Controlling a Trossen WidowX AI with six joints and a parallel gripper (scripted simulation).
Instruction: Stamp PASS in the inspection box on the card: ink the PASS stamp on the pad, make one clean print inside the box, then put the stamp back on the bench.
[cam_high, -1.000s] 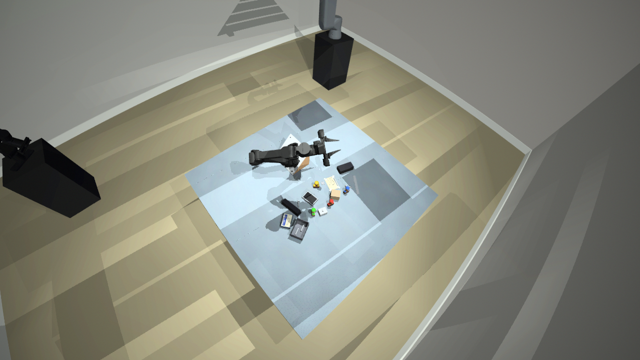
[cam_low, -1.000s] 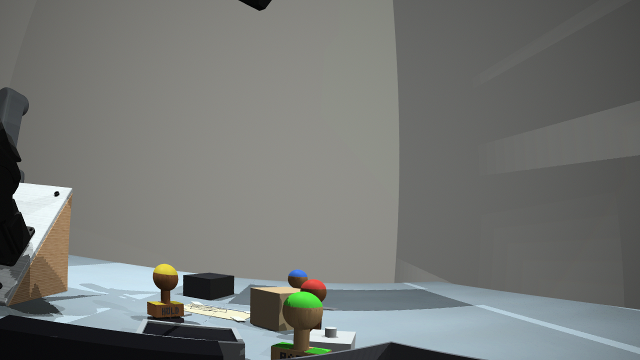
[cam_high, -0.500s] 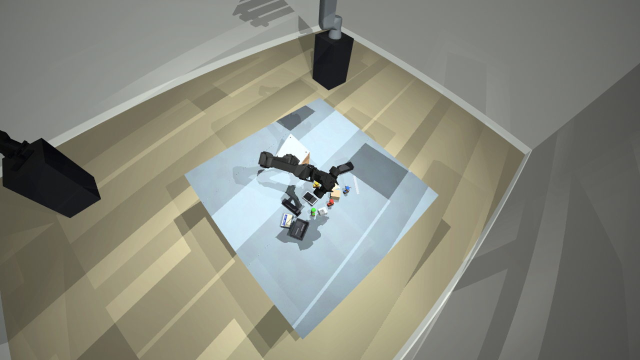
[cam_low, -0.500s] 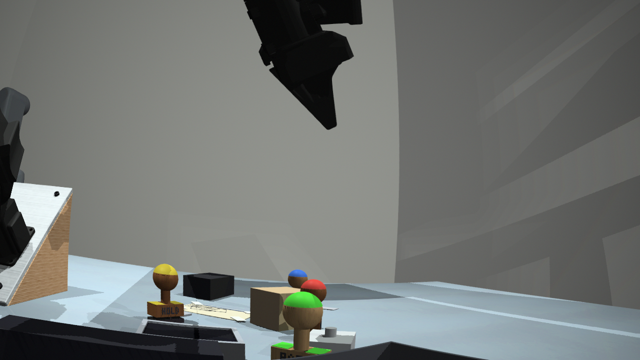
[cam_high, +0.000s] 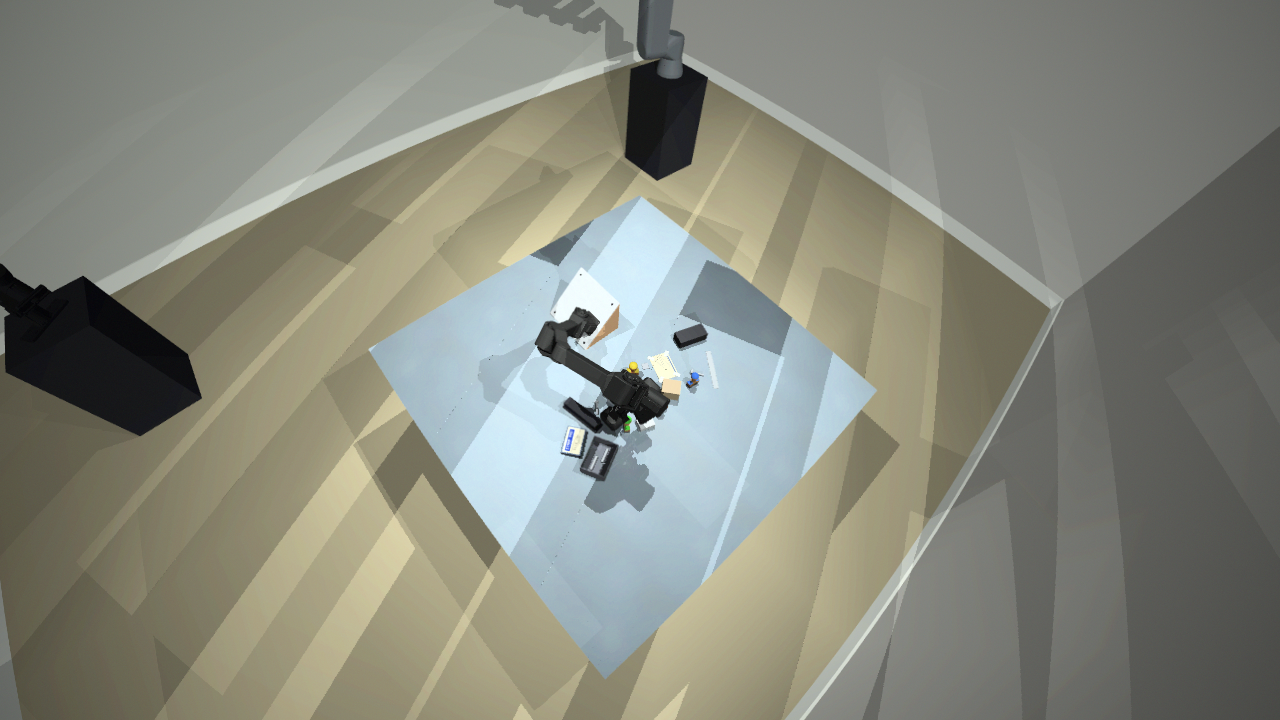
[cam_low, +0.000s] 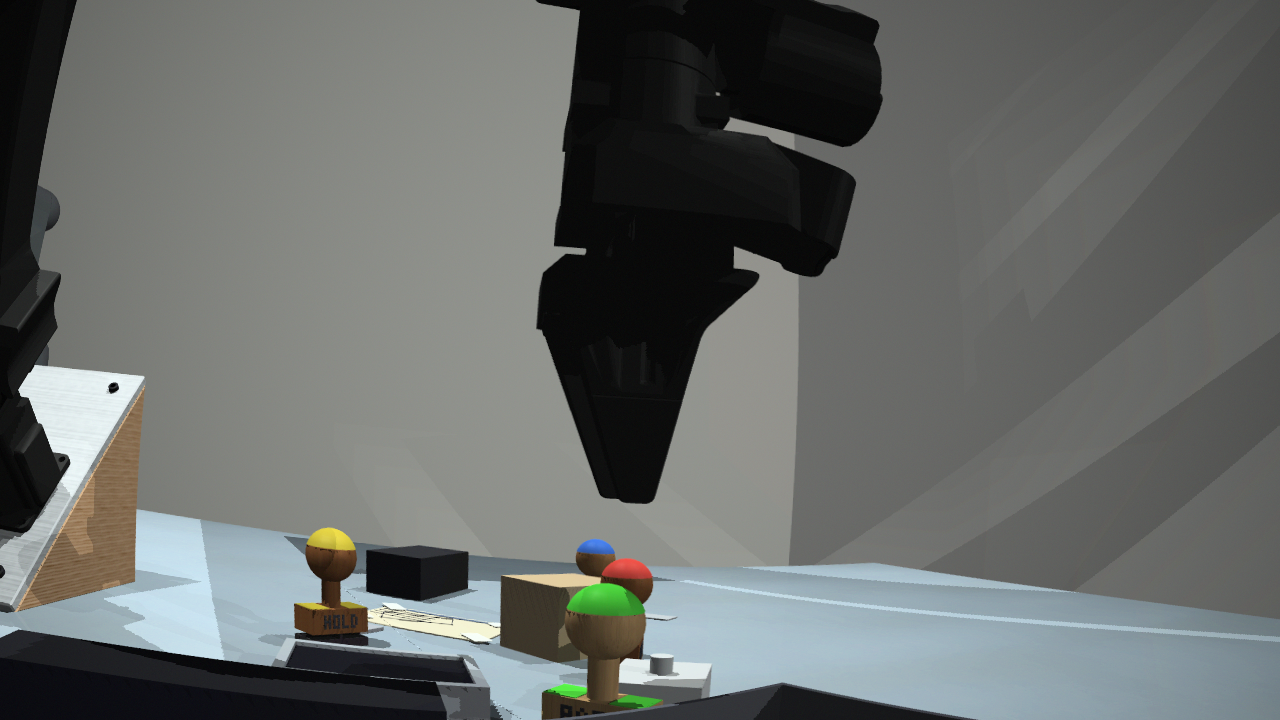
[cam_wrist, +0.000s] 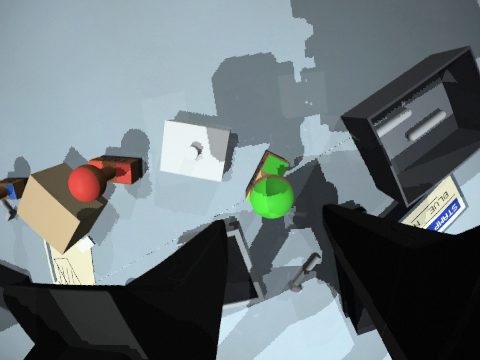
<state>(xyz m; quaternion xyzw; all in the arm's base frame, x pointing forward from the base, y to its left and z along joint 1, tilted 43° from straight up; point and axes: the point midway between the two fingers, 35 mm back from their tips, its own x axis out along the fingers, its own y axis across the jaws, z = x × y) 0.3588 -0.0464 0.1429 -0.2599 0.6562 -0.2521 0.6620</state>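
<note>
Now: the green-edged stamp 1 cm behind my gripper tip and 8 cm below it. Round my gripper tip: grey block 3 cm ahead, 5 cm to the left, 8 cm below; then red-knobbed stamp 2 cm ahead, 12 cm to the left, 8 cm below; then dark ink pad 10 cm behind, 5 cm to the left, 9 cm below.
</note>
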